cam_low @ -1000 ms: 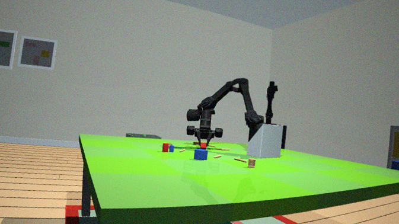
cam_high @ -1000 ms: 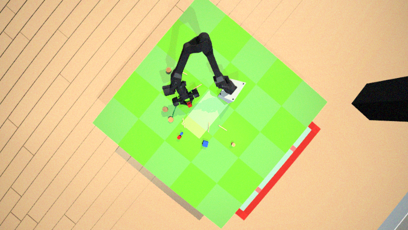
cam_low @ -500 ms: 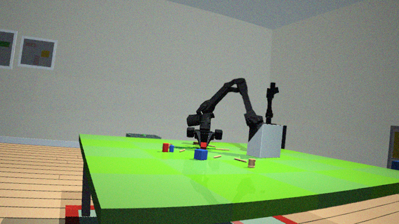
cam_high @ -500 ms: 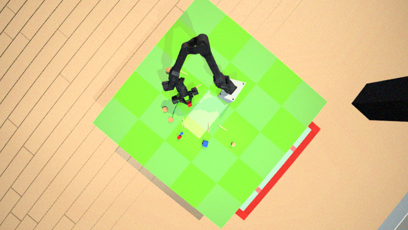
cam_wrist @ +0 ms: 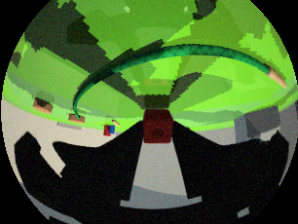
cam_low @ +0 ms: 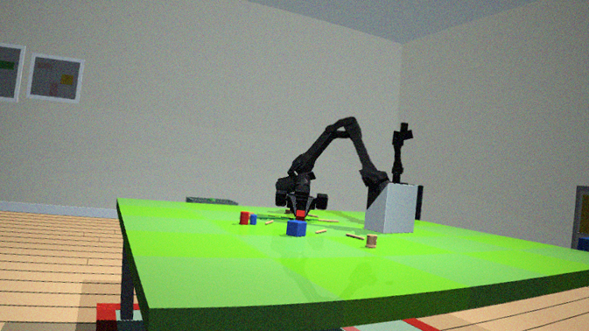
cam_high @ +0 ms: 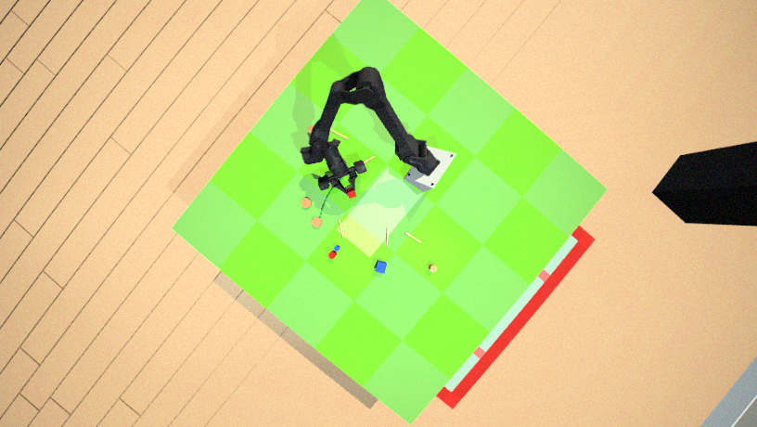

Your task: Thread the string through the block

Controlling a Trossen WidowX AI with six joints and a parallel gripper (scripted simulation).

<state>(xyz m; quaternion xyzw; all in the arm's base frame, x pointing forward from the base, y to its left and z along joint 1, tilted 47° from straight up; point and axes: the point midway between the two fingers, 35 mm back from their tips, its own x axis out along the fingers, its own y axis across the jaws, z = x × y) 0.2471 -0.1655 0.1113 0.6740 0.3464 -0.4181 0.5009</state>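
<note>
My gripper tip is now right at the red block. From my gripper tip the other things lie so: red cylinder: 24 cm ahead, 10 cm to the left; then thin wooden stick: 12 cm behind, 4 cm to the right, 2 cm below; then round wooden button: 18 cm ahead, 3 cm to the right, 1 cm below.
</note>
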